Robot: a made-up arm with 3 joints. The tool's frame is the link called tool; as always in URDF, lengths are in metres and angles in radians. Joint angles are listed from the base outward. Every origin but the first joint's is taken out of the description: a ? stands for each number. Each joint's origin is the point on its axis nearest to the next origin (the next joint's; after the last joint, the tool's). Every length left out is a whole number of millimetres.
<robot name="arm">
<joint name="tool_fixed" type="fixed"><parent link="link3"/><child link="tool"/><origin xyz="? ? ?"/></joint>
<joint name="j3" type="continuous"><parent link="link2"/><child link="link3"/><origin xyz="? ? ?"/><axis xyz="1 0 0"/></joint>
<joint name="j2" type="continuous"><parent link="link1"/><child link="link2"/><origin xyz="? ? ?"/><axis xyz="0 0 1"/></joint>
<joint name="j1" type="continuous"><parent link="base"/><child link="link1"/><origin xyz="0.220 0.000 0.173"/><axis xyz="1 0 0"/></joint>
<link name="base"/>
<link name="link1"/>
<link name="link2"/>
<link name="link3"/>
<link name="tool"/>
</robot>
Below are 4 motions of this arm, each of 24 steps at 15 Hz.
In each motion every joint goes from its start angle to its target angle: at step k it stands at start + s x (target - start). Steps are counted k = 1, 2, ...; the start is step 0. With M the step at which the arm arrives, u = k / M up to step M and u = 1 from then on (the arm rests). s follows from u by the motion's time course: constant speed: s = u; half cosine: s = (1 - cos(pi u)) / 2; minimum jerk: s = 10 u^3 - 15 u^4 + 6 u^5.
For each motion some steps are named. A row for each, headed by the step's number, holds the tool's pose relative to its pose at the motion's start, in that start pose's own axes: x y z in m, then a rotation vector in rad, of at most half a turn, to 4 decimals.
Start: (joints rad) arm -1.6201 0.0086 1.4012
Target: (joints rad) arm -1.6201 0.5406 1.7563
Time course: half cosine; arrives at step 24
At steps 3, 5, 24:
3: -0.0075 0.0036 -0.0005 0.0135 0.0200 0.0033
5: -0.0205 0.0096 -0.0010 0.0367 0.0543 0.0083
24: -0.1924 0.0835 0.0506 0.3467 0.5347 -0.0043

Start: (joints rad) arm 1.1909 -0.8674 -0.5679
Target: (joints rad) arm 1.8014 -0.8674 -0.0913
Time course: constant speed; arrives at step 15
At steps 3, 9, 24:
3: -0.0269 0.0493 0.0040 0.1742 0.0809 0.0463
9: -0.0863 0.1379 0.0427 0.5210 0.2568 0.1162
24: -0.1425 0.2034 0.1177 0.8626 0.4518 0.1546

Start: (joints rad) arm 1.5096 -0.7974 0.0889
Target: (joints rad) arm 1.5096 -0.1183 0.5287
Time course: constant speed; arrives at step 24
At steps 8, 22, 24:
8: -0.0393 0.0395 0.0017 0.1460 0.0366 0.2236
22: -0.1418 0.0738 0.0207 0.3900 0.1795 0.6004
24: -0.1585 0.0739 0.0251 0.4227 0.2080 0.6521

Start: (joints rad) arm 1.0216 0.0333 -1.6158
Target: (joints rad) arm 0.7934 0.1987 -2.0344
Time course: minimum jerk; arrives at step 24
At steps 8, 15, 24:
8: 0.0047 -0.0327 0.0015 -0.1357 -0.0348 -0.0007
15: 0.0146 -0.1086 0.0250 -0.4678 -0.1213 -0.0083
24: 0.0182 -0.1442 0.0479 -0.6445 -0.1686 -0.0161

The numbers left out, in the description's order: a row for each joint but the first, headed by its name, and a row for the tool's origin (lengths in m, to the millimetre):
tool: 0.000 -0.006 -0.257
j3: 0.028 0.118 0.000
j2: 0.000 -0.079 -0.057

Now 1 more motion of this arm.
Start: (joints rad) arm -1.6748 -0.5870 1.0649
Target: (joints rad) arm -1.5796 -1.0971 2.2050
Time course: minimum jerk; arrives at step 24
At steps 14, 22, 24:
14: 0.1193 0.1681 0.0935 0.7833 -0.3331 -0.0890
22: 0.1614 0.2097 0.1994 1.1720 -0.5418 -0.0426
24: 0.1617 0.2100 0.2011 1.1776 -0.5450 -0.0414

